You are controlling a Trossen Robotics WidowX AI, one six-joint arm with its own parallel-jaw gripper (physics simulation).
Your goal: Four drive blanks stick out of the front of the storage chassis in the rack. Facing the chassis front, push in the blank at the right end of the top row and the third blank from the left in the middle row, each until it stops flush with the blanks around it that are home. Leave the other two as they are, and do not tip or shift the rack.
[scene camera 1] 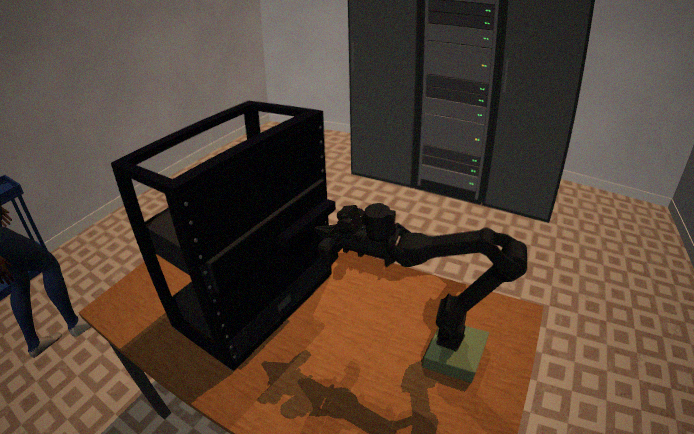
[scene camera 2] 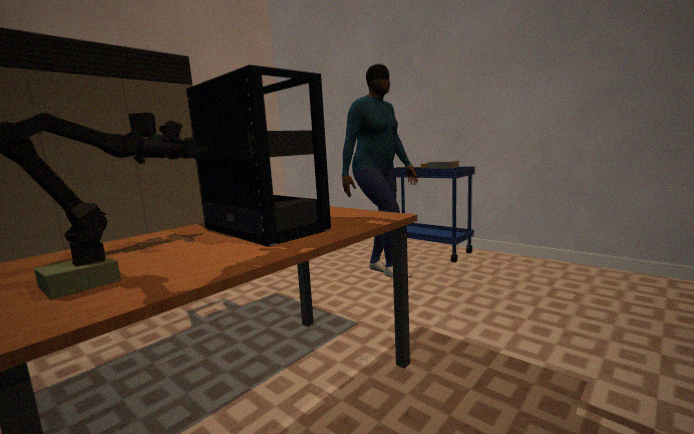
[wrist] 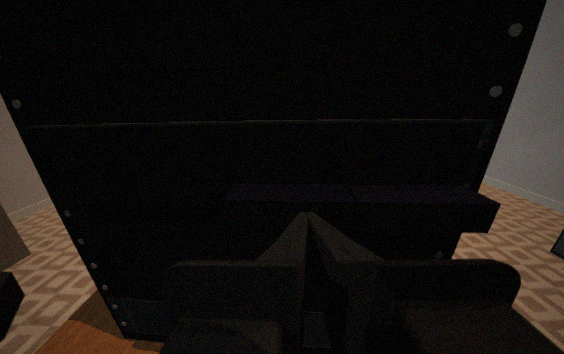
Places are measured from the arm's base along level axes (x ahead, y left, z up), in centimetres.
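Where they show: gripper, fingertip midpoint: [scene camera 1: 315,228] [scene camera 2: 206,149] [wrist: 306,219]; arm's base, origin of the base link: [scene camera 1: 450,339] [scene camera 2: 88,262].
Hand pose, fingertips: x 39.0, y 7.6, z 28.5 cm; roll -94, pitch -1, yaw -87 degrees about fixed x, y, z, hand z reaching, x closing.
Note:
Each offset is from my fingertips to the top centre of the thing. "spot": to the spot under its first point. Level surfaces: height alone.
The black rack {dx +22.7, dy +7.4, dz +25.0 cm} [scene camera 1: 148,174] [scene camera 2: 319,153] [wrist: 505,65] stands upright on the table. The storage chassis [scene camera 1: 245,271] [wrist: 250,155] is very dark under a thin pale edge. In the wrist view, two adjoining blanks stick out at the right of a lower row: a left one {spot: dx +5.3, dy +1.2, dz -0.8 cm} [wrist: 290,192] and a right-end one {spot: dx +5.5, dy -9.4, dz -0.8 cm} [wrist: 415,194]. They also show as a dark bar in scene camera 1. Above them, no blank visibly sticks out, but darkness hides detail. My gripper [scene camera 1: 318,229] [scene camera 2: 203,149] [wrist: 306,219] is shut and empty, its tips before the left protruding blank, below its top edge. Contact cannot be told.
A unit with a small label {spot: dx +8.6, dy +7.0, dz -25.8 cm} [scene camera 1: 284,302] [scene camera 2: 230,217] fills the rack's bottom. The arm stands on a green block [scene camera 1: 458,355] [scene camera 2: 76,278] on the wooden table {dz -33.9 cm} [scene camera 1: 358,332] [scene camera 2: 358,220]. A person [scene camera 2: 376,127] and a blue cart [scene camera 2: 453,204] are behind the rack. A tall server cabinet [scene camera 1: 383,102] stands beyond.

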